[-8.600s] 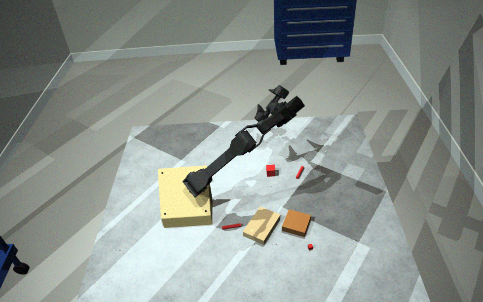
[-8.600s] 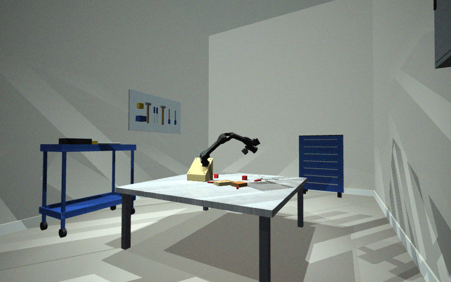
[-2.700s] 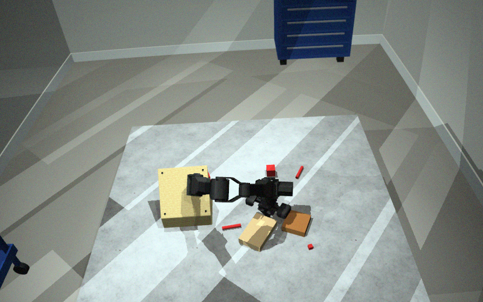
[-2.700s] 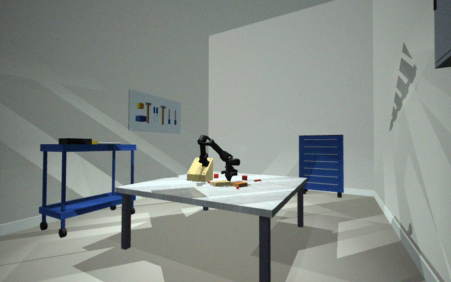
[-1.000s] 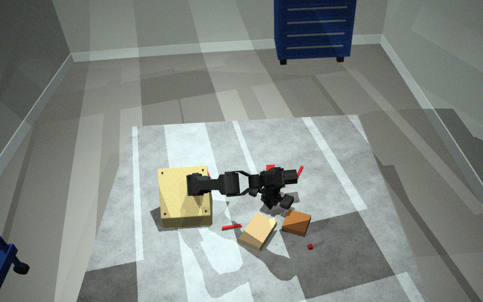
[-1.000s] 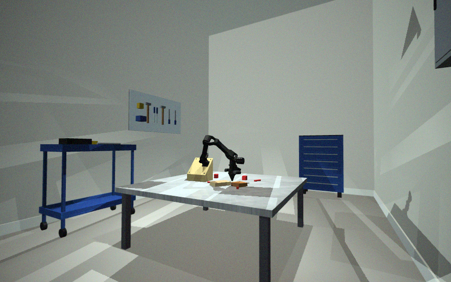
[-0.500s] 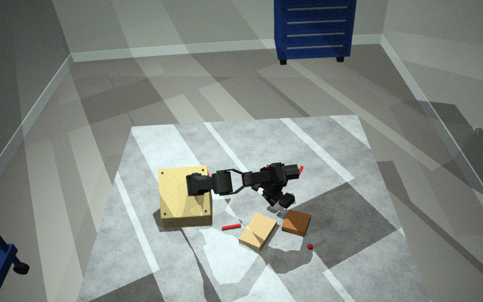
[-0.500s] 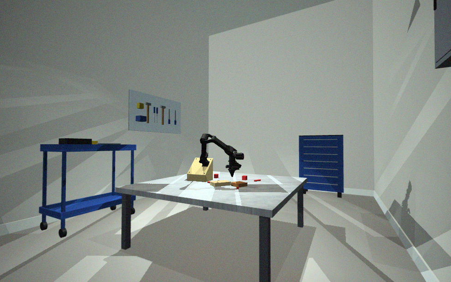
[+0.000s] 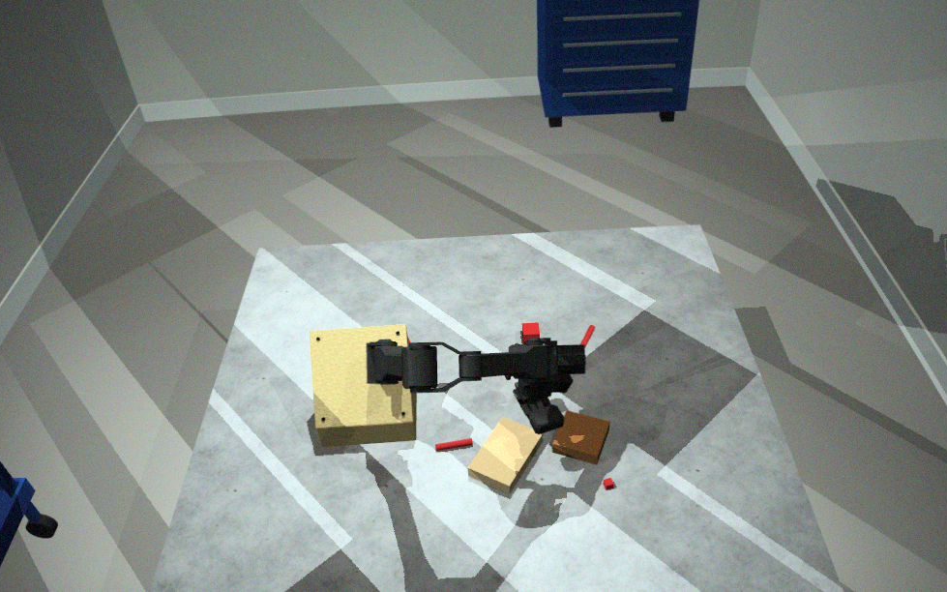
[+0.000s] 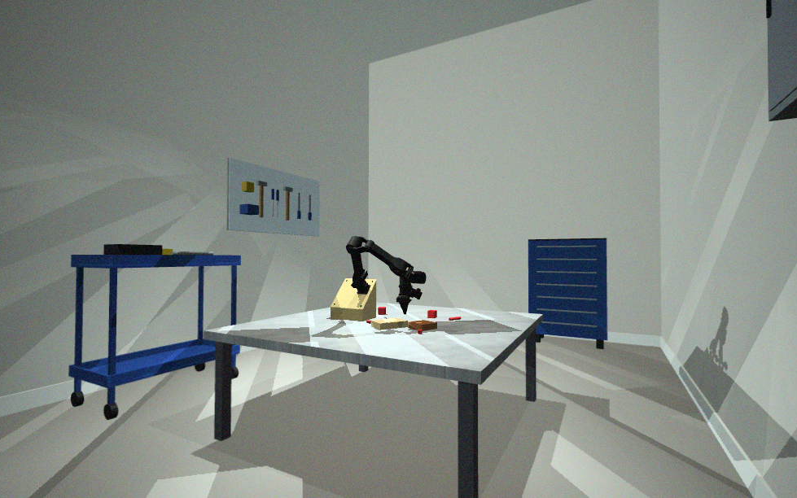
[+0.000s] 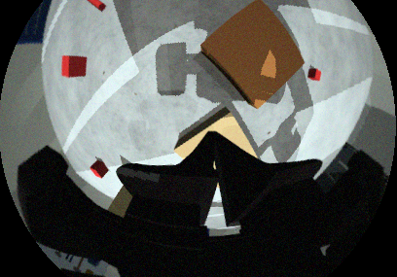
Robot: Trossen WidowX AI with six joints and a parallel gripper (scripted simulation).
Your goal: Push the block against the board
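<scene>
The board is 6 cm behind my gripper tip, 6 cm to the right of it and 4 cm below it. From my gripper tip the other things lie so: small red bit 14 cm ahead, 14 cm to the right, 5 cm below; then square block 10 cm ahead, 2 cm to the right, 4 cm below.
</scene>
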